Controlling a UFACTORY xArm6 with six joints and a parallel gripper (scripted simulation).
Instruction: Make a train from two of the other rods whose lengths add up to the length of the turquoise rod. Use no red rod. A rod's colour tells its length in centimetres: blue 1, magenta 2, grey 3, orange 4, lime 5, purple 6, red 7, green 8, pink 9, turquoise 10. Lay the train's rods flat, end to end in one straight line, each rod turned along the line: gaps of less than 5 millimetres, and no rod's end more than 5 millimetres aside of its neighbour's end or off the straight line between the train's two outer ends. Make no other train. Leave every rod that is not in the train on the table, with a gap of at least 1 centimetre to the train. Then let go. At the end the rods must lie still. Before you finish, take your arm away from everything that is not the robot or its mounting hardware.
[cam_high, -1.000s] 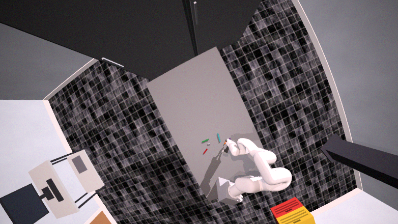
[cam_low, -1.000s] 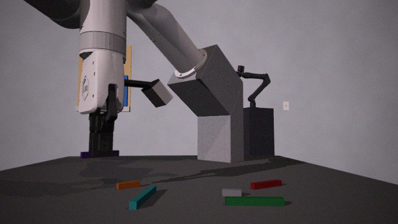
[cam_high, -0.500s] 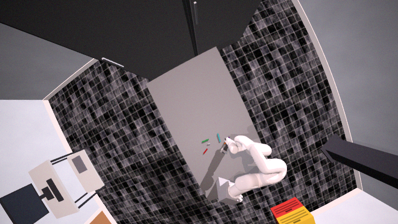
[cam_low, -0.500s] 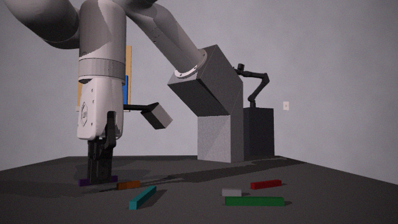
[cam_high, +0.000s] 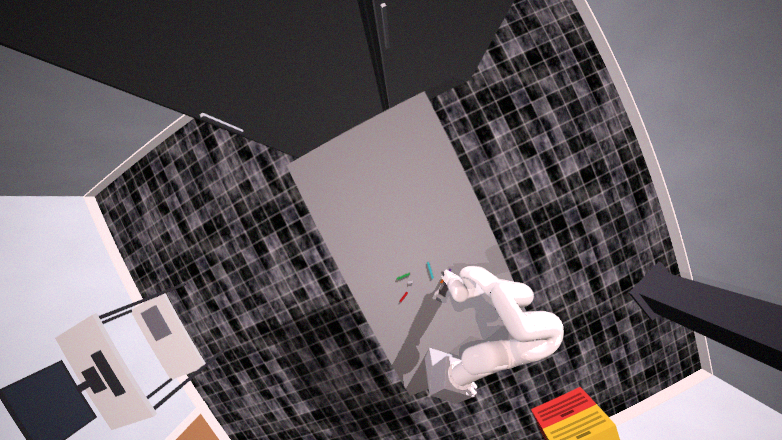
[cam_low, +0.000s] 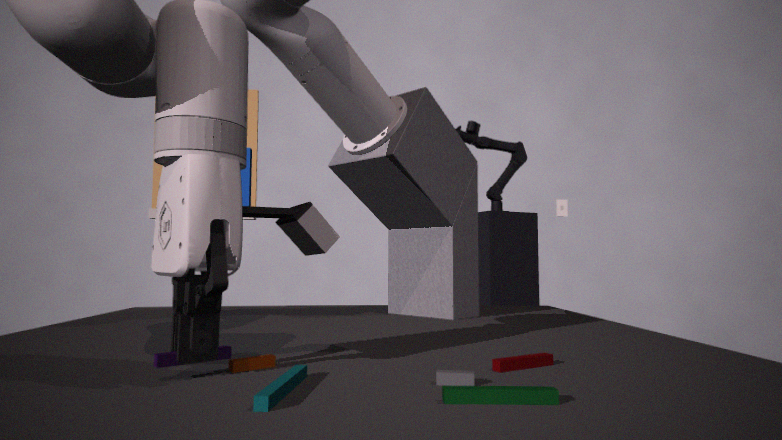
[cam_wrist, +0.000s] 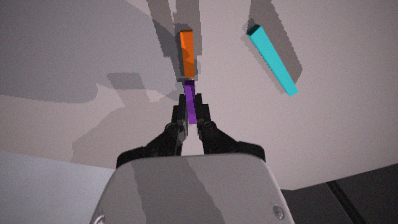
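My hand is 20 mm above the purple rod. The rest, counted from my hand: turquoise rod: 80 mm ahead, 60 mm to the left, 30 mm below; then grey rod: 190 mm to the left, 110 mm ahead, 30 mm below; then orange rod: 50 mm to the left, 30 mm below, 10 mm behind.
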